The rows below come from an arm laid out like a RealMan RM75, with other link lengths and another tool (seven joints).
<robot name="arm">
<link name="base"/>
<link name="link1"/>
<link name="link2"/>
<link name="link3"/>
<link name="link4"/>
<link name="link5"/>
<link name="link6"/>
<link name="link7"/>
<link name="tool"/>
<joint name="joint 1" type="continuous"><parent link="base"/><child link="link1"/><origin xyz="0 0 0.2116" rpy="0 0 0"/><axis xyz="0 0 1"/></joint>
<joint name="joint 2" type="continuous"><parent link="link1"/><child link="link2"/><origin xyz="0 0 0" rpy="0 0 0"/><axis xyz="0 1 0"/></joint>
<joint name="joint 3" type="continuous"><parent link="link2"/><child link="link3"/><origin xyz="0 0 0.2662" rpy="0 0 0"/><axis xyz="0 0 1"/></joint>
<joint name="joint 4" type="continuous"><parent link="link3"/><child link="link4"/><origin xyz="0 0 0" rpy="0 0 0"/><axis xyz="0 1 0"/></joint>
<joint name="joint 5" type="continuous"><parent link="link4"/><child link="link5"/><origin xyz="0 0 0.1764" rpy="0 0 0"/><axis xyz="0 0 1"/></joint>
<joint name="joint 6" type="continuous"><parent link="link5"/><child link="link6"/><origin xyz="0 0 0" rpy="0 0 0"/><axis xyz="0 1 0"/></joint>
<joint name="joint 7" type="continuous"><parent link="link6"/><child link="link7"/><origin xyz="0 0 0.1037" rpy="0 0 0"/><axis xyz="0 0 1"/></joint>
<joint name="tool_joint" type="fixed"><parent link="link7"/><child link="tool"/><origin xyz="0.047 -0.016 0.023" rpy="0 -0.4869 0.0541"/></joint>
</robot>
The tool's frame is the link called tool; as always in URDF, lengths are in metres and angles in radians. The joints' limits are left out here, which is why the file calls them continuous.
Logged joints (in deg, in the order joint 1, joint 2, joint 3, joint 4, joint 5, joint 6, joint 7), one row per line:
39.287, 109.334, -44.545, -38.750, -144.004, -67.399, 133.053
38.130, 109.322, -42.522, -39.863, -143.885, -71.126, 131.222
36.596, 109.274, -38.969, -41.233, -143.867, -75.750, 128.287
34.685, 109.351, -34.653, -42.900, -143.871, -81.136, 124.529
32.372, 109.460, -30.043, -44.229, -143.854, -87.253, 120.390
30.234, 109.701, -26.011, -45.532, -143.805, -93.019, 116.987
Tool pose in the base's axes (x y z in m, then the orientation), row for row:
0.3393, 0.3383, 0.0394, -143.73, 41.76, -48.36
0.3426, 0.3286, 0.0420, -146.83, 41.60, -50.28
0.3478, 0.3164, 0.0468, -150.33, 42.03, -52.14
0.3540, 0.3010, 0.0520, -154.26, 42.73, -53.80
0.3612, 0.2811, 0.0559, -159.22, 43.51, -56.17
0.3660, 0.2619, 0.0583, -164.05, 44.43, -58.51
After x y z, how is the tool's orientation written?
As angles about the fixed x, y, z axes (roll, pitch, yaw), in degrees.
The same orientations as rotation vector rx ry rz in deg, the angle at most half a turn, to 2 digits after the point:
-110.61, 67.26, 27.47
-112.04, 68.91, 28.41
-113.38, 70.52, 30.38
-114.95, 71.85, 33.15
-116.67, 73.67, 36.57
-118.05, 75.29, 40.24

